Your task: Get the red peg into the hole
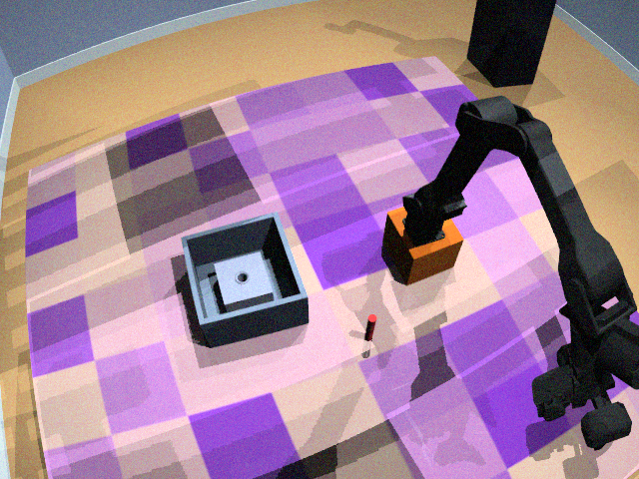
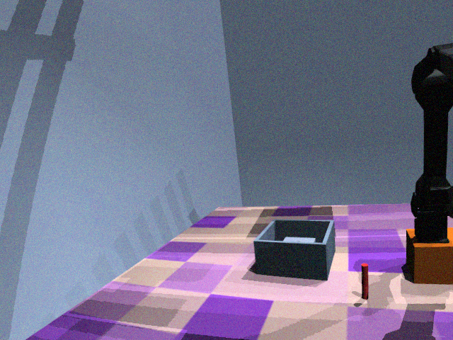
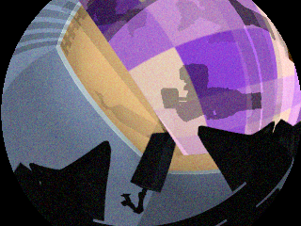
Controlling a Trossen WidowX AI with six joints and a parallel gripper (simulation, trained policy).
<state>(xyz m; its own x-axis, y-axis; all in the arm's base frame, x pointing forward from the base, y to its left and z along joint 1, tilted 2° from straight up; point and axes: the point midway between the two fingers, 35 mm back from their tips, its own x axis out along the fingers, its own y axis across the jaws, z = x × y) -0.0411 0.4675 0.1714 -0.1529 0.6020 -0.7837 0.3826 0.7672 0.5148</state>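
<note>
Right now the red peg is 360 mm to the right of my gripper tip, 200 mm ahead of it and 180 mm below it. From my gripper tip the other things lie so: dark grey box: 520 mm to the right, 380 mm ahead, 200 mm below.
</note>
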